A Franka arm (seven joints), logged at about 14 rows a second.
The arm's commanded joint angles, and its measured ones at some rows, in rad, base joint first. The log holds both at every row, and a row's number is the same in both.
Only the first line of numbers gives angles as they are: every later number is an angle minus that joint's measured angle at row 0.
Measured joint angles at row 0:
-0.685, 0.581, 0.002, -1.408, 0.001, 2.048, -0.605
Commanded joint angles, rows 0 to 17:
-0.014, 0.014, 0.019, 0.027, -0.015, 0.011, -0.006
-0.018, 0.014, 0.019, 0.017, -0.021, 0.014, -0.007
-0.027, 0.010, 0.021, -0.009, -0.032, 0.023, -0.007
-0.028, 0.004, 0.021, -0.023, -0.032, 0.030, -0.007
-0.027, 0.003, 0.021, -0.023, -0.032, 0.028, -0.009
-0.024, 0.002, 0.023, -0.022, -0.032, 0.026, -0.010
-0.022, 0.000, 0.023, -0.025, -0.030, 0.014, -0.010
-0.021, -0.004, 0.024, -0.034, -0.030, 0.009, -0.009
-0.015, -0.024, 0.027, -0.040, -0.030, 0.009, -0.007
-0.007, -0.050, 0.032, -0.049, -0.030, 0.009, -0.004
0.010, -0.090, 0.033, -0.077, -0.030, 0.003, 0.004
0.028, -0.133, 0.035, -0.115, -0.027, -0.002, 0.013
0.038, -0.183, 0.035, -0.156, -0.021, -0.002, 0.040
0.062, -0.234, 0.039, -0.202, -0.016, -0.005, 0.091
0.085, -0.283, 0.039, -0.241, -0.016, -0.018, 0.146
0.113, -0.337, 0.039, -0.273, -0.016, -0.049, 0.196
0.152, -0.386, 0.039, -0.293, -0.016, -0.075, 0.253
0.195, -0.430, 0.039, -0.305, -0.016, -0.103, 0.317
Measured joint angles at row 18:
0.125, -0.290, 0.046, -0.192, -0.014, -0.068, 0.209
